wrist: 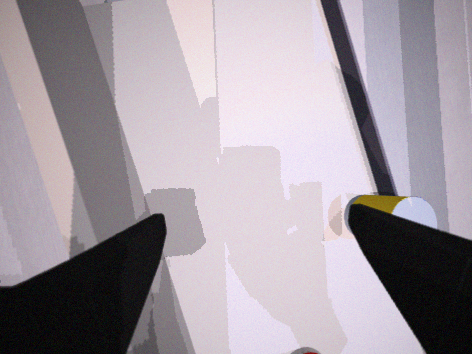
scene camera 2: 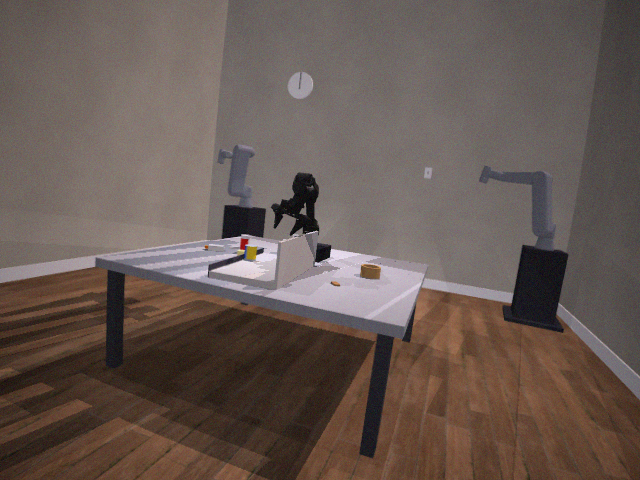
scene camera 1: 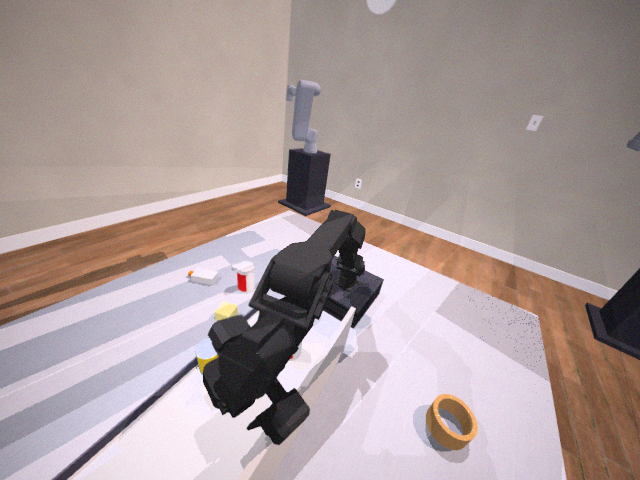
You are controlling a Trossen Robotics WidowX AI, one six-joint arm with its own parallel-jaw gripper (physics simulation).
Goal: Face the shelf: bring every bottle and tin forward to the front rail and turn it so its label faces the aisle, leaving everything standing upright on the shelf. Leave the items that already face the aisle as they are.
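Pixels of known places: gripper, fingertip midpoint: (wrist: 256, 217) (scene camera 2: 282, 231); arm's base, link origin: (scene camera 1: 346, 283).
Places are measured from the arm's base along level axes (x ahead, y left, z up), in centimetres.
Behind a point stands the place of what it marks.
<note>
A yellow tin with a pale top (scene camera 1: 207, 363) (scene camera 2: 251, 252) {x 48.8, y -5.6, z -0.6 cm} (wrist: 378, 202) {x 49.0, y -5.9, z -0.2 cm} stands upright by the dark front rail (scene camera 1: 129, 411) {x 63.3, y -7.9, z -2.2 cm} (scene camera 2: 227, 261) {x 63.4, y -7.5, z -3.3 cm} (wrist: 356, 95) {x 61.8, y -7.8, z -3.6 cm} of the white shelf (scene camera 2: 242, 274) {x 72.2, y 6.9, z -4.8 cm} (wrist: 270, 75) {x 65.2, y 2.4, z -4.8 cm}. Part of a red item (scene camera 1: 291, 355) (wrist: 310, 352) {x 33.0, y 2.5, z -3.7 cm} shows beside the arm and at the wrist view's bottom edge; the rest is hidden. A red-and-white bottle (scene camera 1: 242, 281) {x 24.8, y -26.0, z -1.9 cm} (scene camera 2: 244, 243) {x 25.1, y -26.6, z -1.6 cm} stands upright on the table beyond the rail. My gripper (scene camera 1: 237, 392) {x 51.4, y 10.9, z 11.6 cm} (scene camera 2: 284, 230) {x 51.4, y 10.9, z 11.6 cm} (wrist: 256, 217) {x 51.4, y 10.9, z 11.6 cm} is open and empty above the shelf; its right finger overlaps the tin in the wrist view.
The tall back panel (scene camera 1: 333, 351) {x 29.3, y 15.1, z 6.5 cm} (scene camera 2: 295, 259) {x 53.1, y 19.5, z 1.2 cm} edges the shelf's other side. A yellow block (scene camera 1: 225, 311) {x 35.3, y -19.6, z -3.6 cm} and a white box with an orange end (scene camera 1: 204, 276) {x 31.4, y -39.5, z -4.6 cm} (scene camera 2: 216, 248) {x 32.1, y -39.5, z -5.9 cm} lie beyond the rail. An orange ring (scene camera 1: 450, 440) {x 21.6, y 43.1, z -4.0 cm} (scene camera 2: 370, 275) {x 21.4, y 43.8, z -6.0 cm} and a small orange piece (scene camera 2: 335, 283) {x 47.8, y 36.6, z -6.6 cm} lie behind the panel.
</note>
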